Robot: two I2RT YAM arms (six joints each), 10 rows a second.
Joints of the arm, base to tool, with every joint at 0 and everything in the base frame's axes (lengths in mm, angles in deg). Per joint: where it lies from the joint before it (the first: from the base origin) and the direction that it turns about. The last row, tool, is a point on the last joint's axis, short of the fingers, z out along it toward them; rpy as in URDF.
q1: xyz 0.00 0.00 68.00 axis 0 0 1
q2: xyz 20.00 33.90 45.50 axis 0 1 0
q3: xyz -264.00 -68.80 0.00 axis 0 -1 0
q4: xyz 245.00 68.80 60.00 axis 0 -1 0
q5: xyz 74.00 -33.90 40.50 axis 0 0 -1
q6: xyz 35.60 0.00 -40.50 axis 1 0 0
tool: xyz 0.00 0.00 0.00 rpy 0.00 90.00 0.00
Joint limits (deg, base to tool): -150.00..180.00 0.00..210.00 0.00..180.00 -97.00..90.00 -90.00..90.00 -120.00..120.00
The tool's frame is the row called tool.
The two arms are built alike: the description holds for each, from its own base.
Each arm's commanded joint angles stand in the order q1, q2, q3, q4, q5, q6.
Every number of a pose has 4 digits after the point.
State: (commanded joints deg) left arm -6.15 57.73 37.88 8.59 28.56 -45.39; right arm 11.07 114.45 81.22 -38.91 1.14 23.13
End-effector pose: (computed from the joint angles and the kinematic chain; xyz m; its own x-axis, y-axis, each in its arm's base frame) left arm 0.2299 -0.0419 0.2894 -0.5352 -0.5712 -0.6223 0.2553 0.5929 -0.7638; right arm 0.3934 0.0762 0.1654 -0.9321 0.2178 -0.2895 0.1959 0.9752 0.1031
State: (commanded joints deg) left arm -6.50 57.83 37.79 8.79 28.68 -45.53; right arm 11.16 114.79 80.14 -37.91 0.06 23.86
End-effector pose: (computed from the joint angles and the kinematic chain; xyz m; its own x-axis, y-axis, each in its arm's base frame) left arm 0.2299 -0.0434 0.2889 -0.5404 -0.5685 -0.6203 0.2589 0.5891 -0.7655; right arm 0.3917 0.0772 0.1587 -0.9342 0.2280 -0.2745 0.2019 0.9720 0.1203
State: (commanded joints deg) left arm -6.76 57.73 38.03 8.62 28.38 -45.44; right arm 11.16 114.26 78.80 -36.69 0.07 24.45
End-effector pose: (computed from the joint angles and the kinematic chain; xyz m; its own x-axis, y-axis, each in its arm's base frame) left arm 0.2297 -0.0443 0.2904 -0.5377 -0.5675 -0.6235 0.2617 0.5906 -0.7633; right arm 0.3889 0.0767 0.1566 -0.9301 0.2384 -0.2795 0.2107 0.9694 0.1258
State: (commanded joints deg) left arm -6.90 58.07 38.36 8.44 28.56 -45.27; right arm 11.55 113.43 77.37 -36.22 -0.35 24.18
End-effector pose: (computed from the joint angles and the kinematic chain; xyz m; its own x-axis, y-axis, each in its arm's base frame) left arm 0.2308 -0.0451 0.2908 -0.5422 -0.5629 -0.6238 0.2640 0.5907 -0.7625; right arm 0.3837 0.0786 0.1556 -0.9341 0.2272 -0.2753 0.1980 0.9716 0.1300
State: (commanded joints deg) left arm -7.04 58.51 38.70 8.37 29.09 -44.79; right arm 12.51 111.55 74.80 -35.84 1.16 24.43
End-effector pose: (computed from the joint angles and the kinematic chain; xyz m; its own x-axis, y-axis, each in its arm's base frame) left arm 0.2321 -0.0461 0.2912 -0.5483 -0.5526 -0.6277 0.2730 0.5912 -0.7589; right arm 0.3731 0.0820 0.1560 -0.9353 0.2160 -0.2804 0.1935 0.9753 0.1062
